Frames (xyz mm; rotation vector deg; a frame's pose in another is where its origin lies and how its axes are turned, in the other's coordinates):
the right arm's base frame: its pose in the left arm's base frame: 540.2 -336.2 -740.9 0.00 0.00 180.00
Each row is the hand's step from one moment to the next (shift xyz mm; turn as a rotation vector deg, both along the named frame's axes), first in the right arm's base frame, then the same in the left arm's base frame.
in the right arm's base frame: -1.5 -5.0 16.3 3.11 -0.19 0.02
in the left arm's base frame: 1.5 5.0 16.3 -3.11 0.19 0.02
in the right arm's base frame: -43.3 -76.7 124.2 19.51 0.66 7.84
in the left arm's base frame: 43.3 76.7 124.2 -19.51 -0.66 7.84
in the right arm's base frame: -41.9 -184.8 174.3 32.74 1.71 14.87
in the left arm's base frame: 41.9 184.8 174.3 -32.74 -1.71 14.87
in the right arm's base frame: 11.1 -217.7 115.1 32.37 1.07 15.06
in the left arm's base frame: -11.1 217.7 115.1 -32.37 -1.07 15.06
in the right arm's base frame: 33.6 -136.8 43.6 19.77 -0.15 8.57
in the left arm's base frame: -33.6 136.8 43.6 -19.77 0.15 8.57
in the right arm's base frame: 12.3 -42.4 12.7 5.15 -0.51 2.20
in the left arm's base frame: -12.3 42.4 12.7 -5.15 0.51 2.20
